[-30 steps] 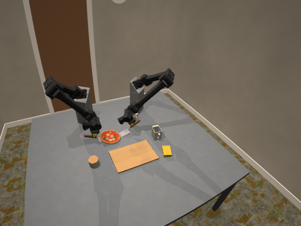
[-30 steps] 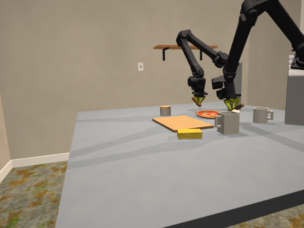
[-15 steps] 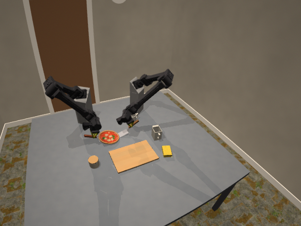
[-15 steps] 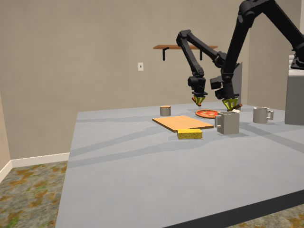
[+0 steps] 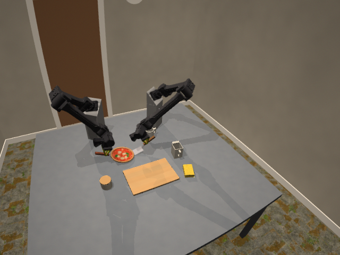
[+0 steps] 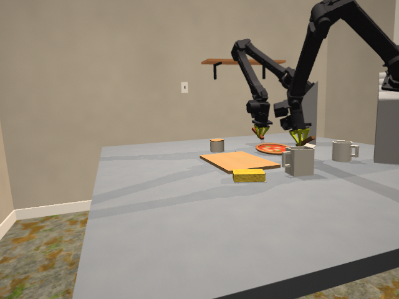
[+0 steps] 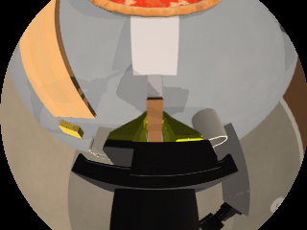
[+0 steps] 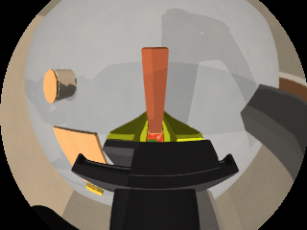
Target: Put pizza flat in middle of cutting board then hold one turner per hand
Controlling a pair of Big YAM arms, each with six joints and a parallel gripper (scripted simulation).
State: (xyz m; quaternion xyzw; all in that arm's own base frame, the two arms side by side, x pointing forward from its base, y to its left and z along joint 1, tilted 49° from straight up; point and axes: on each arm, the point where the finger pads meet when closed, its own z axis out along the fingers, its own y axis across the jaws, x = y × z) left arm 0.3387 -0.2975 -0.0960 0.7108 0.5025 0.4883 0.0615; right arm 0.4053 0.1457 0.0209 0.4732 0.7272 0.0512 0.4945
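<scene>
Right now the pizza is 1 cm behind my right hand, 13 cm to the left of it and 6 cm below it. From my right hand the other things lie so: square mug (15 cm ahead, 56 cm to the left, 2 cm below); lidded canister (25 cm ahead, 5 cm to the right, 4 cm below); wooden cutting board (27 cm ahead, 27 cm to the left, 7 cm below).
</scene>
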